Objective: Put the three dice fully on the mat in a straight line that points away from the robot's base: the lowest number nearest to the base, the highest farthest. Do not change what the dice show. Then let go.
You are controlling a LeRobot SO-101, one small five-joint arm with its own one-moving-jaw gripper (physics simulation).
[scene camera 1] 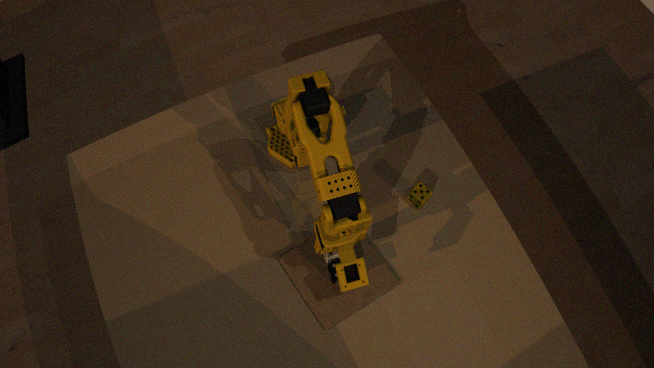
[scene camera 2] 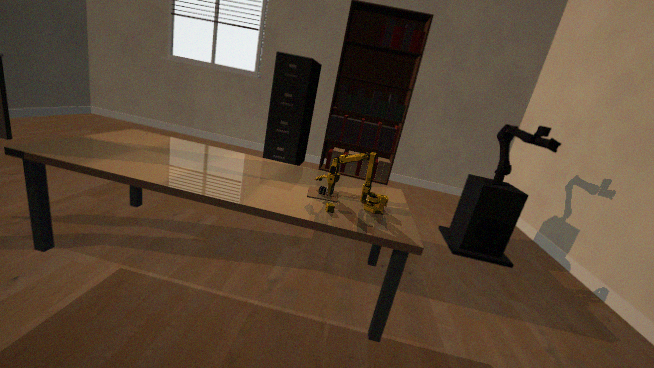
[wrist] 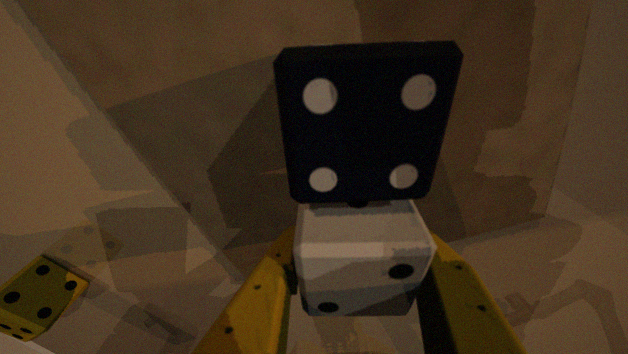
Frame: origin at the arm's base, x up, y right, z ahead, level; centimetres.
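Seen in the pictures: hand, tool point: (scene camera 1: 341, 246) (scene camera 2: 329, 193) (wrist: 304, 238); arm's base, link origin: (scene camera 1: 302, 150) (scene camera 2: 369, 208).
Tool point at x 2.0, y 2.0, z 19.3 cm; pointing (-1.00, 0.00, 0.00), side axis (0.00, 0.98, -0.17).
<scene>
Offsets run from my tool point to a thing's middle. Level surfaces: height alone.
My gripper (wrist: 364, 265) (scene camera 1: 332, 258) is shut on the white die {dx +0.6, dy +1.5, dz +0.2 cm} (wrist: 362, 282) (scene camera 1: 330, 257), with a jaw against each side, over the mat {dx -1.8, dy +2.0, dz +3.2 cm} (scene camera 1: 345, 307) (wrist: 225, 35). Its near side shows two black pips; its top is mostly covered in the wrist view. The black die {dx -0.1, dy +2.1, dz +3.5 cm} (wrist: 368, 135) (scene camera 1: 333, 274) (scene camera 2: 322, 190) is just beyond the white die, over the mat area. Its facing side shows several white pips, and its lower edge overlaps the white die's top in the wrist view. Whether they touch is unclear. The yellow die {dx -0.5, dy -16.1, dz -2.3 cm} (scene camera 1: 420, 195) (scene camera 2: 330, 208) (wrist: 42, 292) lies on the table, off the mat.
The robot's base (scene camera 1: 284, 145) (scene camera 2: 375, 202) stands on the table {dx -2.0 cm} (scene camera 1: 175, 240) (scene camera 2: 120, 155). In scene camera 1 the yellow die is right of the arm. A cabinet (scene camera 2: 291, 110), a bookshelf (scene camera 2: 345, 65) and a dark arm on a pedestal (scene camera 2: 487, 215) stand beyond the table.
</scene>
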